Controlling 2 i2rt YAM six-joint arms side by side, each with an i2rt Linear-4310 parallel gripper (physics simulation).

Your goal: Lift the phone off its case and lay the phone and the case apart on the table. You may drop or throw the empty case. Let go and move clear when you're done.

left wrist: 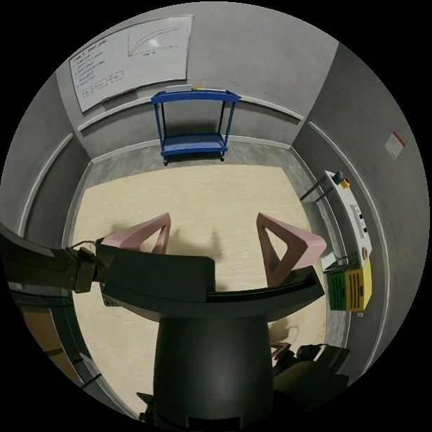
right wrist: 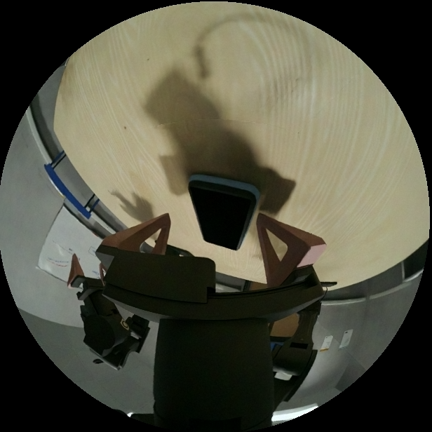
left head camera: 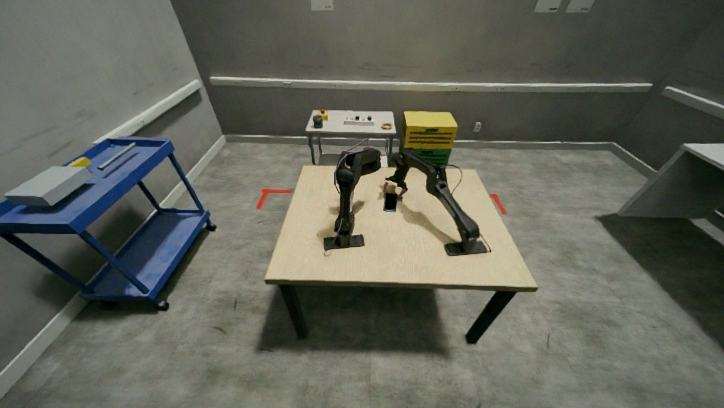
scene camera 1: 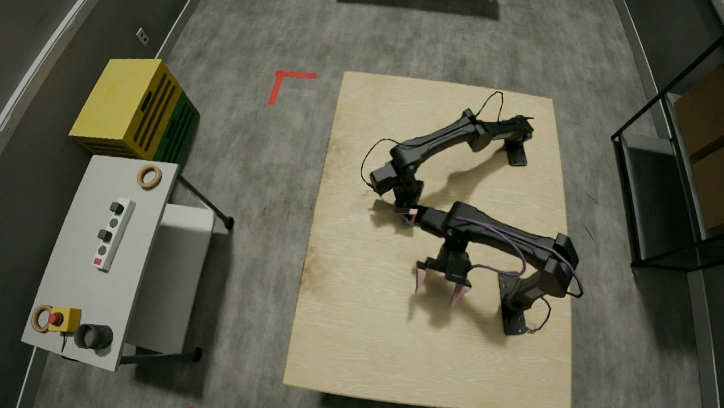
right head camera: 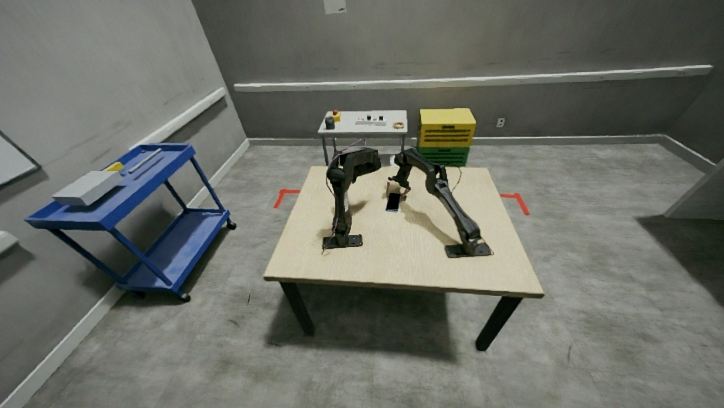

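The phone [left head camera: 390, 202] [right head camera: 392, 201] [right wrist: 222, 215] lies screen up on the wooden table, seated in its case. The case [right wrist: 225, 182] shows as a blue rim around the phone in the right wrist view. My right gripper [left head camera: 394, 189] [right head camera: 396, 191] [right wrist: 213, 217] is open and empty, close over the phone, with a finger to each side of it in the right wrist view; contact cannot be told. My left gripper [scene camera 1: 434, 299] [left wrist: 213, 217] is open and empty above the table, away from the phone. In scene camera 1 the arms hide most of the phone.
In scene camera 1 the left arm's forearm [scene camera 1: 433, 221] passes very near the right gripper. A white side table [left head camera: 334, 128] and stacked yellow and green crates [left head camera: 430, 122] stand beyond the table [left head camera: 400, 268]. A blue cart [left head camera: 121, 190] stands at the left.
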